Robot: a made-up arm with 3 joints. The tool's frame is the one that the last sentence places.
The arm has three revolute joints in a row. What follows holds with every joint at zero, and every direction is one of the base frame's.
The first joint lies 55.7 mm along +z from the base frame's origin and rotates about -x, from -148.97 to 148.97 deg.
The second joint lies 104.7 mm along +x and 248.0 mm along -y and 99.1 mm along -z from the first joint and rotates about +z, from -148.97 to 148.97 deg.
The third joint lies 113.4 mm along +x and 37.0 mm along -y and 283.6 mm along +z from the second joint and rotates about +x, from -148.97 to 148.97 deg.
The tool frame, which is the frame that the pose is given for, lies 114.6 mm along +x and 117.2 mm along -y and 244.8 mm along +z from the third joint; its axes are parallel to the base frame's.
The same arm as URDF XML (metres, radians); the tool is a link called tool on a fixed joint. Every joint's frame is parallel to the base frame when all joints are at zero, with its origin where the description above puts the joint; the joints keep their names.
<robot name="arm">
  <link name="base_link"/>
  <link name="link1"/>
  <link name="link2"/>
  <link name="link3"/>
  <link name="tool"/>
  <joint name="joint 1" type="revolute">
    <parent link="base_link"/>
    <child link="link1"/>
    <origin xyz="0 0 0.0557" rpy="0 0 0"/>
    <axis xyz="-1 0 0"/>
    <limit lower="-2.6" upper="2.6"/>
  </joint>
  <joint name="joint 2" type="revolute">
    <parent link="link1"/>
    <child link="link2"/>
    <origin xyz="0.1047 -0.248 -0.0991" rpy="0 0 0"/>
    <axis xyz="0 0 1"/>
    <limit lower="-2.6" upper="2.6"/>
  </joint>
  <joint name="joint 3" type="revolute">
    <parent link="link2"/>
    <child link="link3"/>
    <origin xyz="0.1134 -0.037 0.2836" rpy="0 0 0"/>
    <axis xyz="1 0 0"/>
    <limit lower="-2.6" upper="2.6"/>
  </joint>
  <joint name="tool_fixed" type="fixed">
    <parent link="link3"/>
    <child link="tool"/>
    <origin xyz="0.1146 -0.1172 0.2448" rpy="0 0 0"/>
  </joint>
</robot>

